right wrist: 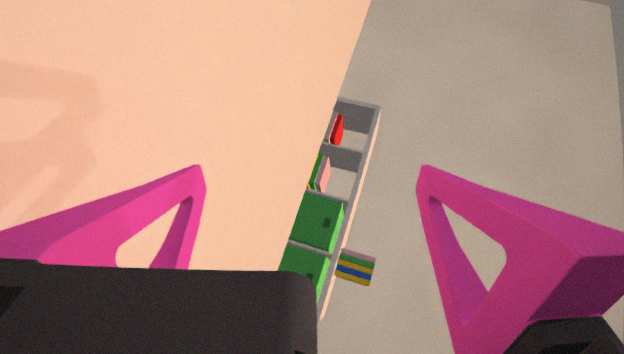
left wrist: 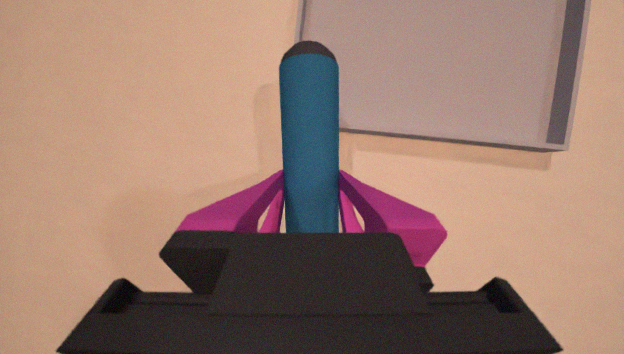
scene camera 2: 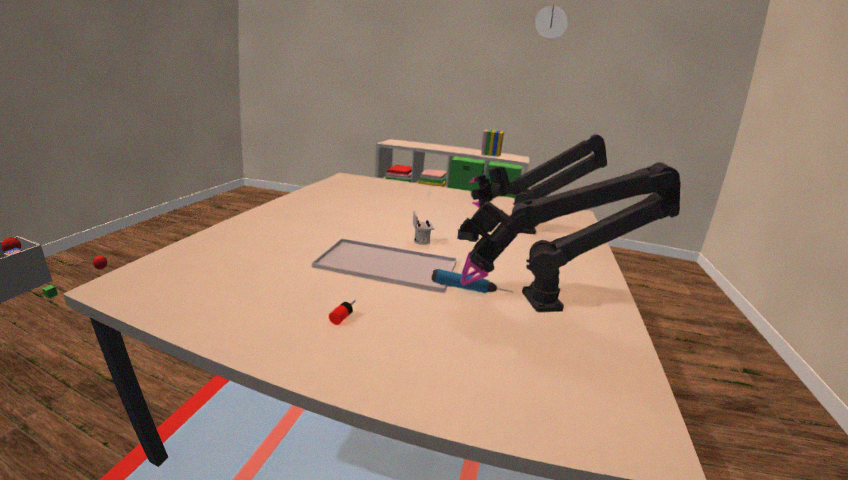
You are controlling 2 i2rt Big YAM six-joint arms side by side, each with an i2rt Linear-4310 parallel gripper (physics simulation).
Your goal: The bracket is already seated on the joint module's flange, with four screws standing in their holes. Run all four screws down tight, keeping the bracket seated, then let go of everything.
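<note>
The grey joint module with the bracket stands on the table behind the tray in scene camera 2. Small dark spots show on it; the screws are too small to tell apart. My left gripper is shut on a blue screwdriver. The screwdriver lies nearly level in the fingers, low over the tray's near right corner, its thin shaft pointing right in scene camera 2. My right gripper is open and empty, above the table's far part, with the shelf and wall behind its fingers in the right wrist view.
The shallow grey tray lies on the table. A short red screwdriver lies nearer the table's front edge. A low shelf with green bins and books stands beyond the table.
</note>
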